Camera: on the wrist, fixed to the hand. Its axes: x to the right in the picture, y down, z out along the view.
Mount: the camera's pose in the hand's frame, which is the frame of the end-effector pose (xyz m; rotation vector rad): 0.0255 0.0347 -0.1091 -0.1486 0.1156 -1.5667
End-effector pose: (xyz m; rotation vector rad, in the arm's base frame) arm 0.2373 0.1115 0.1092 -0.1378 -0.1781 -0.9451
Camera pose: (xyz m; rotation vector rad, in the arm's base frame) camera 0.2901 0.0901 0.0067 -0.0579 -0.0812 -2.5238
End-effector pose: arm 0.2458 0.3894 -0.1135 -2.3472 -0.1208 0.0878
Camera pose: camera 0.2841 0.2911 -0.0623 -1.7637 -1.8230 -0.8166
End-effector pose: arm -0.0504 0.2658 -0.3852 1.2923 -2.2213 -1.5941
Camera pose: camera -0.0276 0.1724 -0.3180 -2.2738 0.4811 1.1873
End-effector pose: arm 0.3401 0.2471 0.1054 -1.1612 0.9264 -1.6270
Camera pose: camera 0.2402 0.2197 0.0505 1.6565 -0.0015 2.1904
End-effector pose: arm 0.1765 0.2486 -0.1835 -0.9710 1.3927 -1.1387
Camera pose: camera 0.0659 0.2457 -0.2225 2.1814 -0.5657 2.1174
